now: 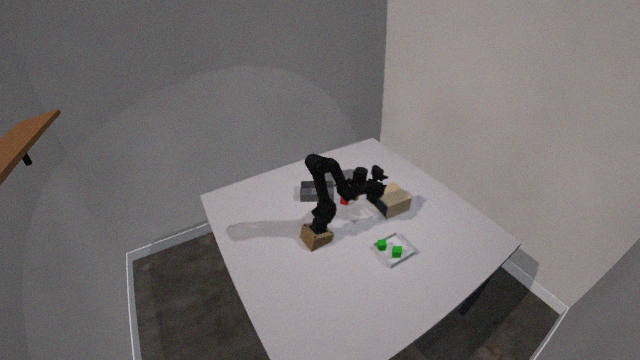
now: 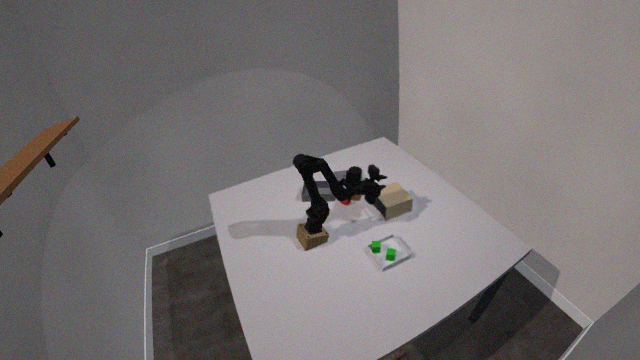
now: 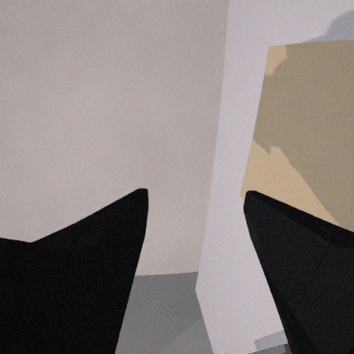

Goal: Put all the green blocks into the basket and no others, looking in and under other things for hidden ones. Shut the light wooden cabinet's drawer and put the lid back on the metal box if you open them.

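Two green blocks [image 1: 382, 244] [image 1: 397, 251] [image 2: 376, 246] [image 2: 391, 254] sit apart in the shallow white basket [image 1: 404, 258] [image 2: 398, 262]. The light wooden cabinet [image 1: 396, 201] [image 2: 397, 202] [image 3: 310, 115] stands behind it. Its dark front is partly hidden by the arm; the drawer looks flush. My gripper [image 1: 385, 183] [image 2: 385, 182] [image 3: 196, 199] is partly open and empty, above the cabinet's near left edge. The grey metal box [image 1: 310, 197] [image 2: 327, 197] stands at the back left, uncovered and partly behind the arm. A flat grey piece [image 2: 342, 174], perhaps its lid, shows behind the arm.
A red block [image 1: 344, 201] [image 2: 345, 202] and a brown block [image 2: 356, 197] are partly hidden beneath the forearm. The arm stands on a brown base [image 1: 316, 237] [image 2: 312, 236]. Walls rise behind the white table [image 1: 310, 290] [image 2: 300, 295].
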